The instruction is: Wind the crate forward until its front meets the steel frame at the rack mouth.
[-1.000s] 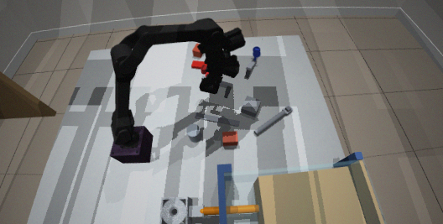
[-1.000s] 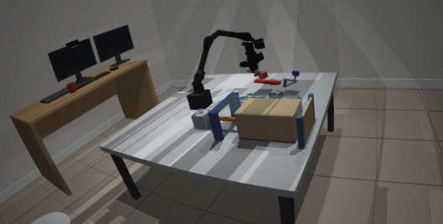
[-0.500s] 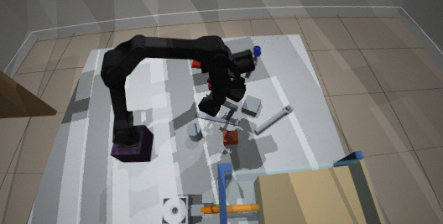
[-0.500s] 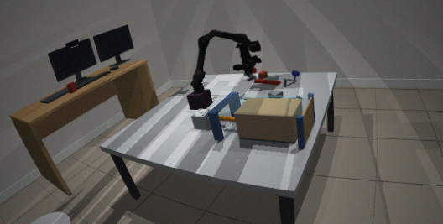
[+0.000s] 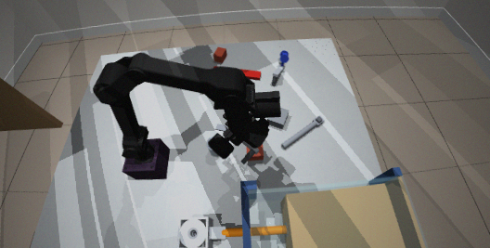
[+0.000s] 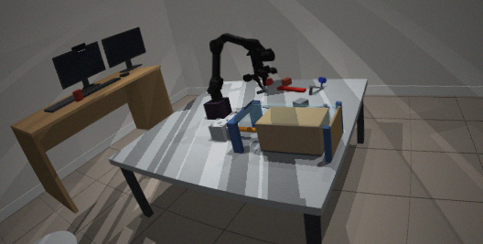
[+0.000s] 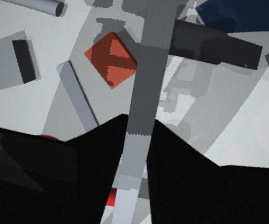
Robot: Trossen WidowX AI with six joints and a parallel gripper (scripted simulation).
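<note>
Right now my gripper tip is 6 cm to the right of the red knob and 1 cm below it. Also, from my gripper tip: red-knobbed handle (2 cm to the left, 1 cm above); then flat grey bar (12 cm to the left, 18 cm below); then blue steel frame (2 cm behind, 25 cm to the right, 7 cm below).
</note>
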